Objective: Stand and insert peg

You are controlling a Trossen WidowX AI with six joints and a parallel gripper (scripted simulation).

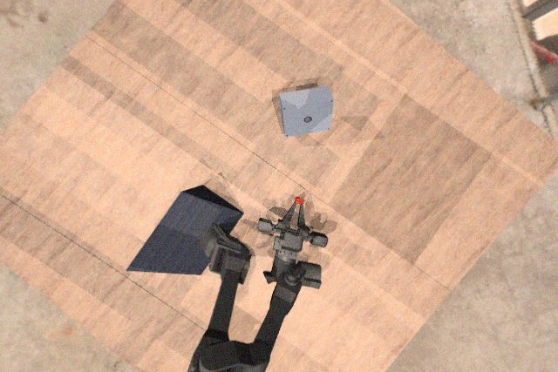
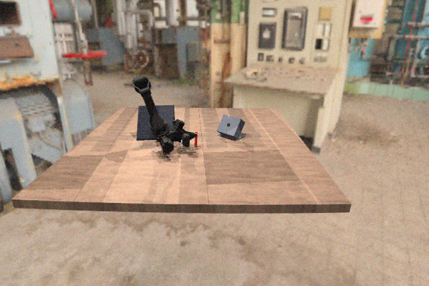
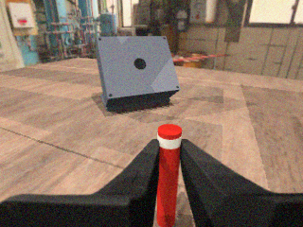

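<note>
Right now the red peg is 10 mm below my gripper tip. Also, from my gripper tip: sloped grey-blue panel 180 mm ahead, 160 mm to the left.
</note>
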